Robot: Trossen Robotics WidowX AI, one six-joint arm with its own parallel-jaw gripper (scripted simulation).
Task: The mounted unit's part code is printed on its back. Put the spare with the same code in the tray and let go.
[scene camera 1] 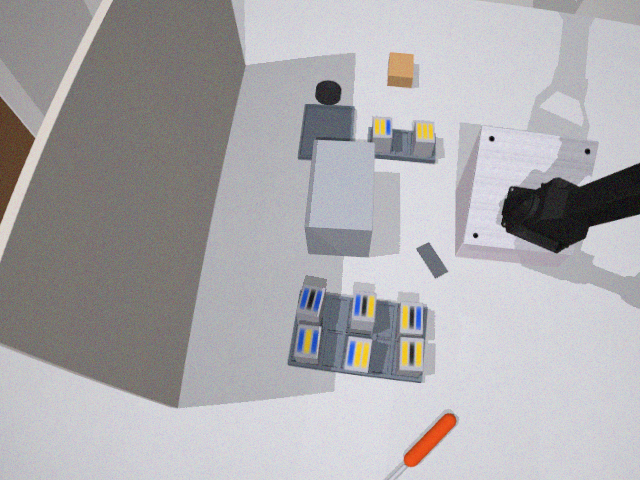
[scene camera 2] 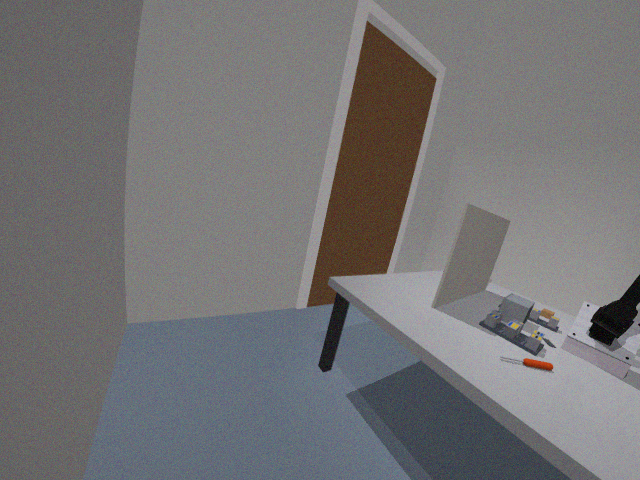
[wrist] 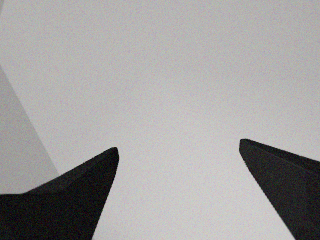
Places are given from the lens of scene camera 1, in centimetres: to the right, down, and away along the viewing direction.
tan cube (scene camera 1: 401, 65): 17, -36, 93
rack (scene camera 1: 401, 149): 15, -17, 87
dark flat tray (scene camera 1: 320, 122): 0, -23, 90
tall grey panel (scene camera 1: 113, 207): -21, -3, 47
The marked spots on the tall grey panel and the tan cube are 68 cm apart.
